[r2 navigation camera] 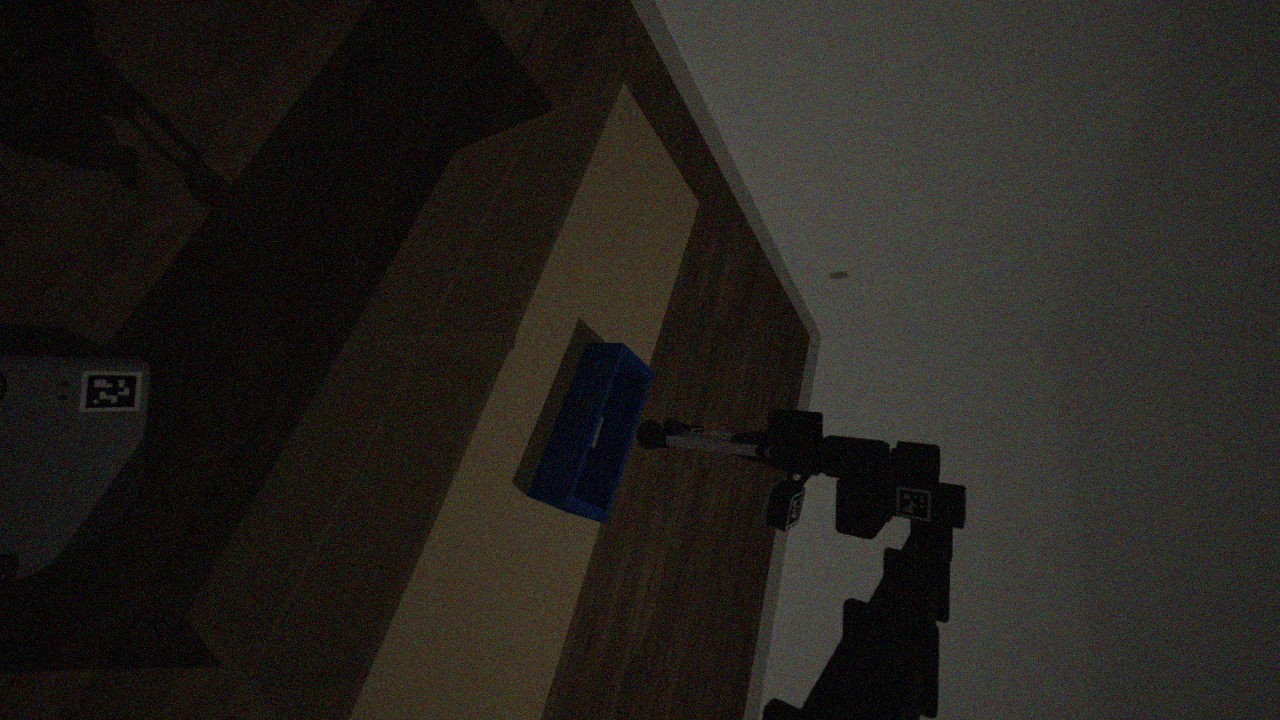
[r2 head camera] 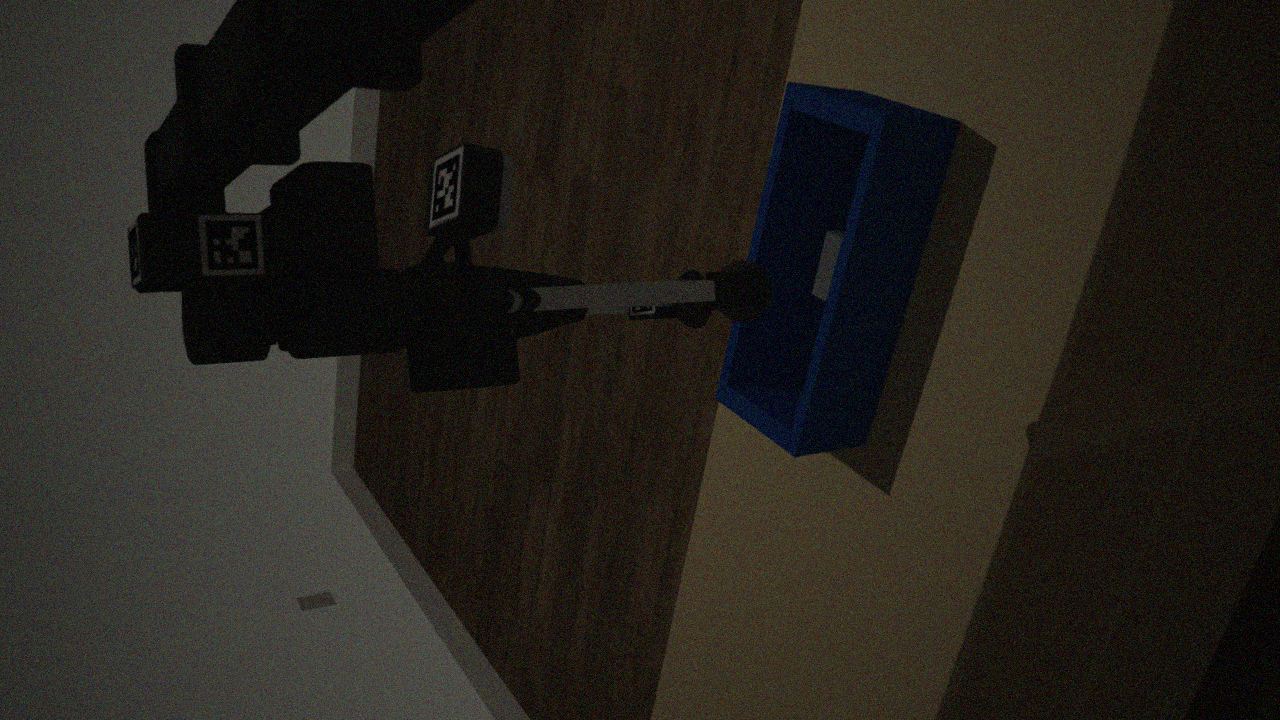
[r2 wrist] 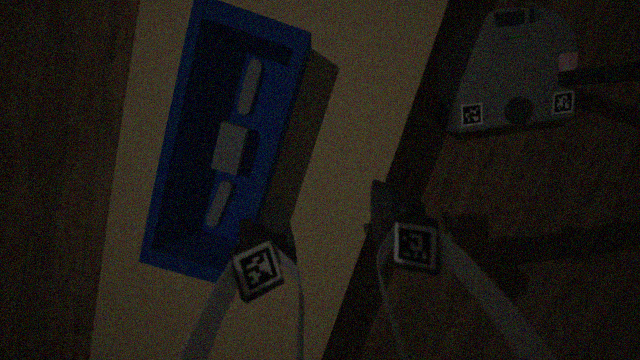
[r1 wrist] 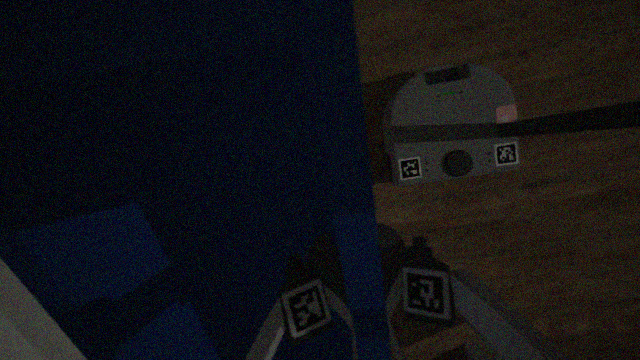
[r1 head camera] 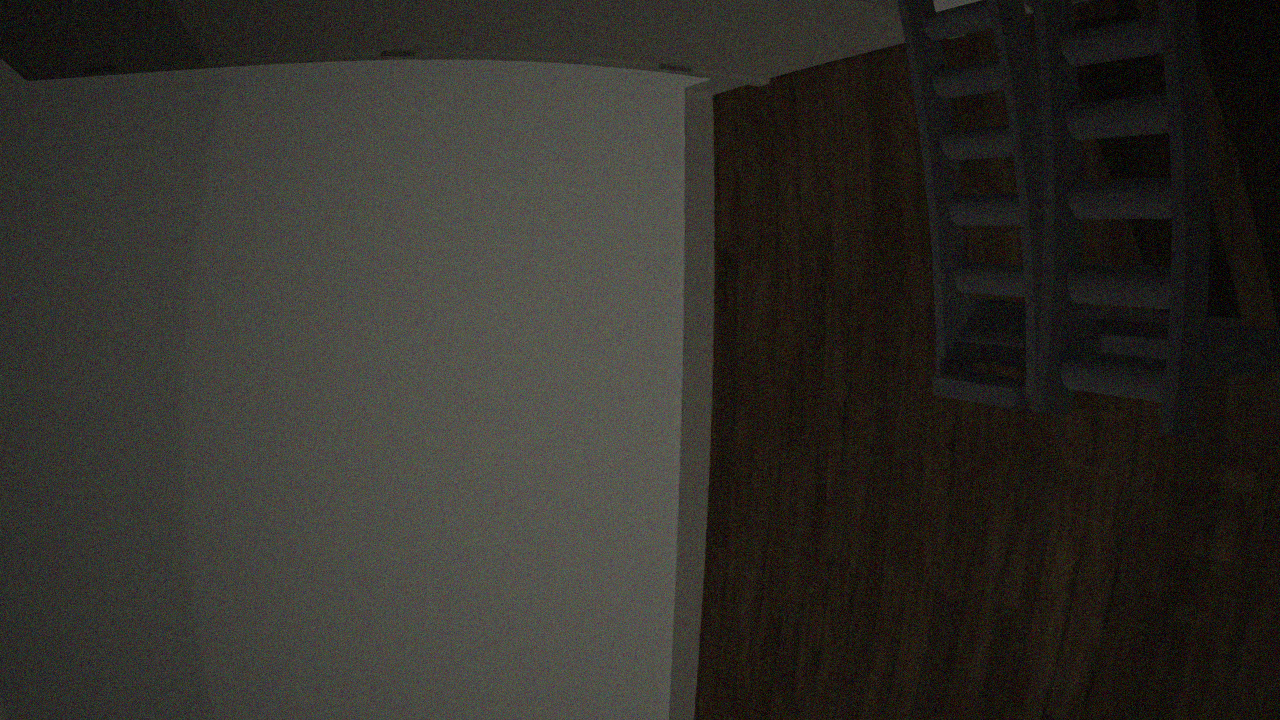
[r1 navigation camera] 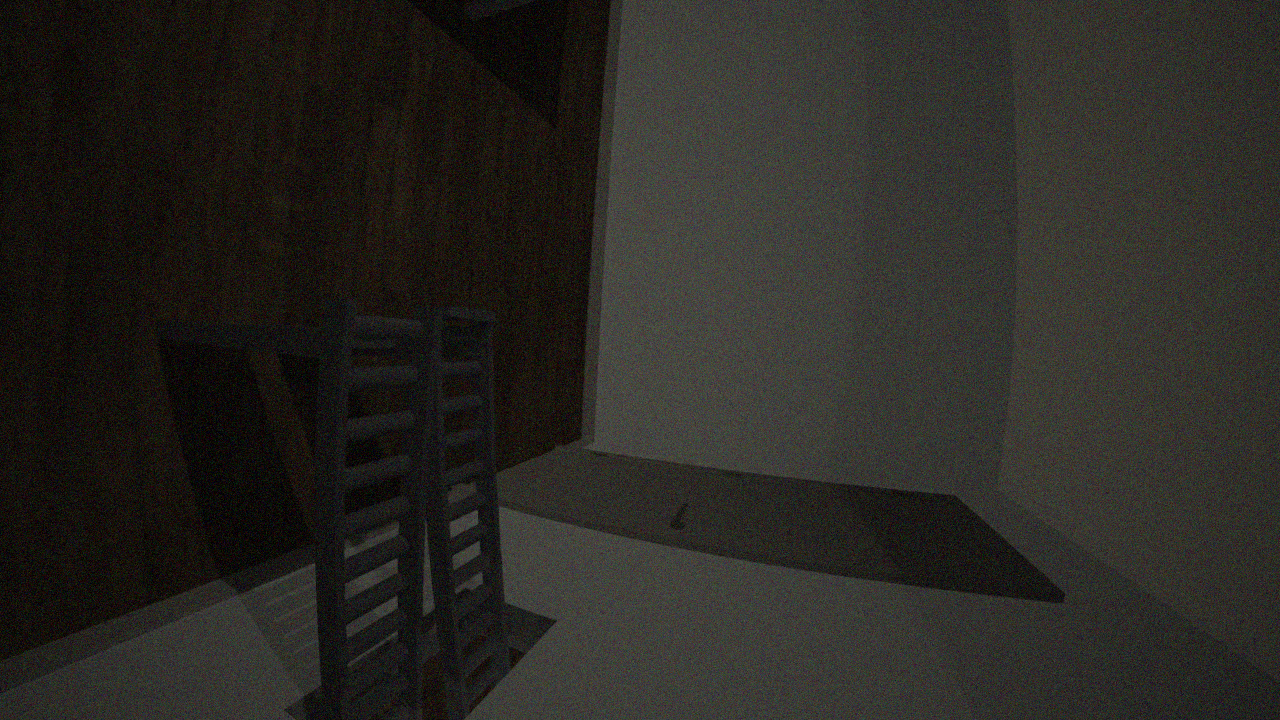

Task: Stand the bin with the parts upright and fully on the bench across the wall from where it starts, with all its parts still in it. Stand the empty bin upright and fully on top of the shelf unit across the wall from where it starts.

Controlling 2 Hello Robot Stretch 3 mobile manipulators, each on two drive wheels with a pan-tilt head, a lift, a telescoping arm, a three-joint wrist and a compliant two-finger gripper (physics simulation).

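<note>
In the r1 wrist view my r1 gripper (r1 wrist: 364, 262) is shut on a side wall of a blue bin (r1 wrist: 115, 250). Only part of this bin shows, and no parts are seen in it. A second blue bin (r2 head camera: 904, 259) (r2 navigation camera: 572, 447) (r2 wrist: 275, 110) stands upright on a pale bench-like top (r2 head camera: 805, 555) (r2 navigation camera: 465, 555) (r2 wrist: 370, 100). In the r2 wrist view it holds two long rounded parts (r2 wrist: 250, 85) (r2 wrist: 218, 204) and a block (r2 wrist: 230, 147). My r2 gripper (r2 head camera: 747, 291) (r2 navigation camera: 651, 434) (r2 wrist: 327, 225) is open, close to this bin, with nothing between its fingers. The shelf unit cannot be made out.
Two dark roller frames (r1 head camera: 1033, 223) (r1 navigation camera: 332, 501) stand side by side, reaching to an opening in the white wall (r1 head camera: 447, 358) (r1 navigation camera: 733, 268). A door (r1 head camera: 537, 31) (r1 navigation camera: 787, 528) is set beyond them. Robot bases (r1 wrist: 455, 107) (r2 navigation camera: 62, 474) (r2 wrist: 515, 70) show on the wooden floor.
</note>
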